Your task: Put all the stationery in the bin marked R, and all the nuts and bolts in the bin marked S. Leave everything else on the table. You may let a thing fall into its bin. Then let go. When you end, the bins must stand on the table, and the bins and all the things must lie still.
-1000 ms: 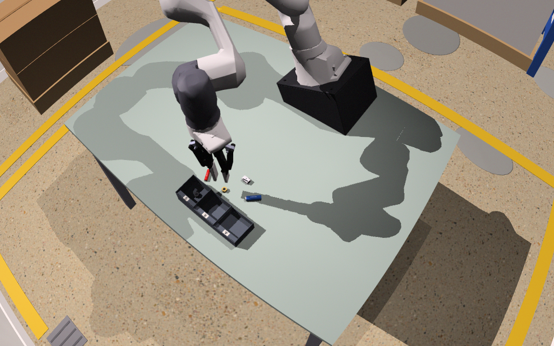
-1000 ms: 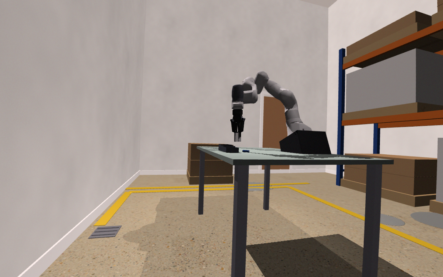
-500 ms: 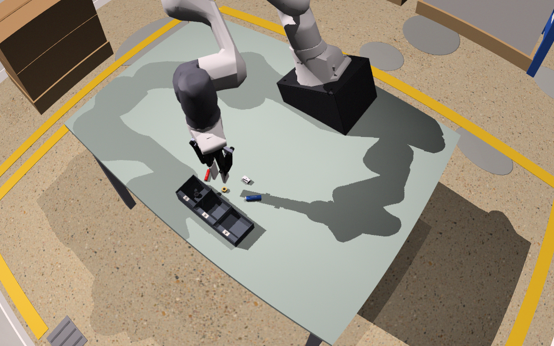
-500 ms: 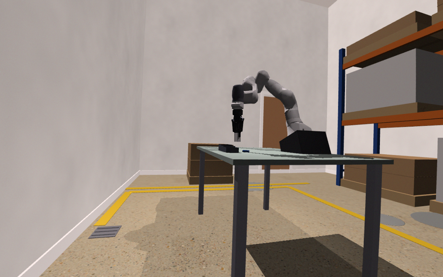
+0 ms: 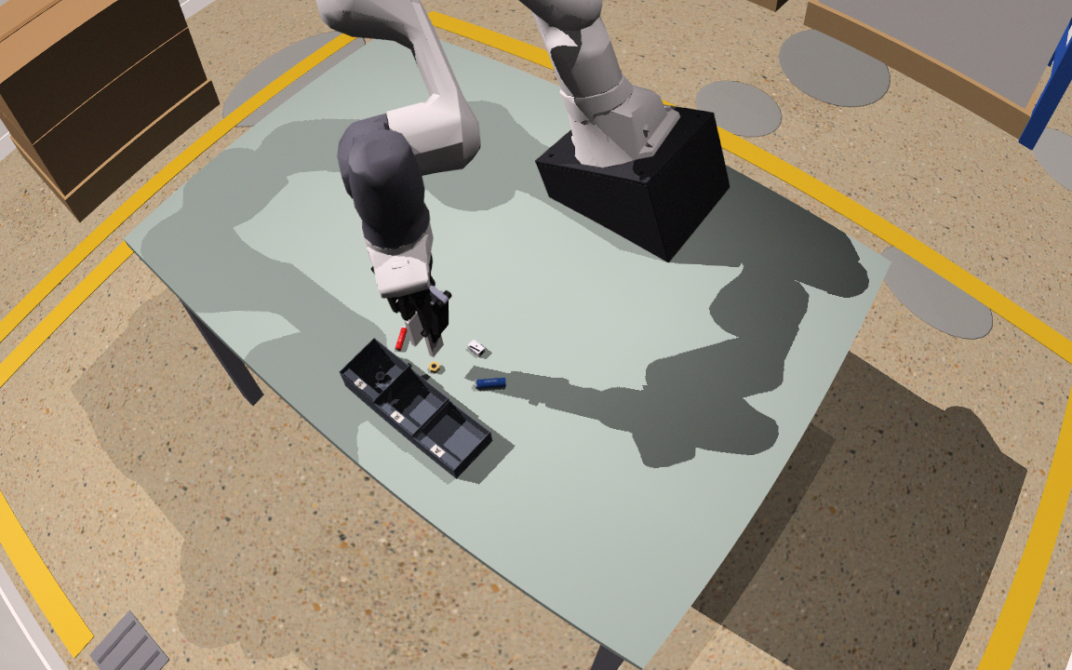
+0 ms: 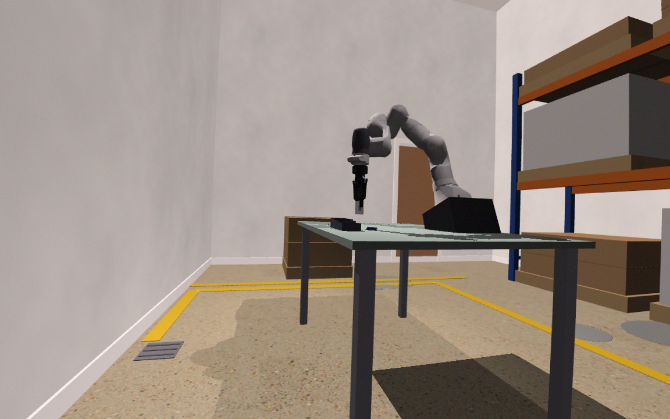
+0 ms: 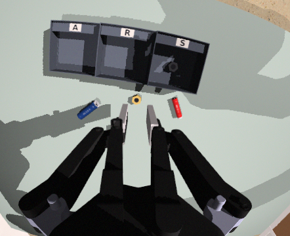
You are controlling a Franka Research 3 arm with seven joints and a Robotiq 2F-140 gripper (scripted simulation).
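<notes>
Now: the brass nut 10 cm below my hand. From my hand the other things lie so: red cylinder 1 cm behind, 8 cm to the right, 10 cm below; then small white block 7 cm behind, 4 cm to the left, 9 cm below; then blue cylinder 3 cm behind, 9 cm to the left, 10 cm below.
</notes>
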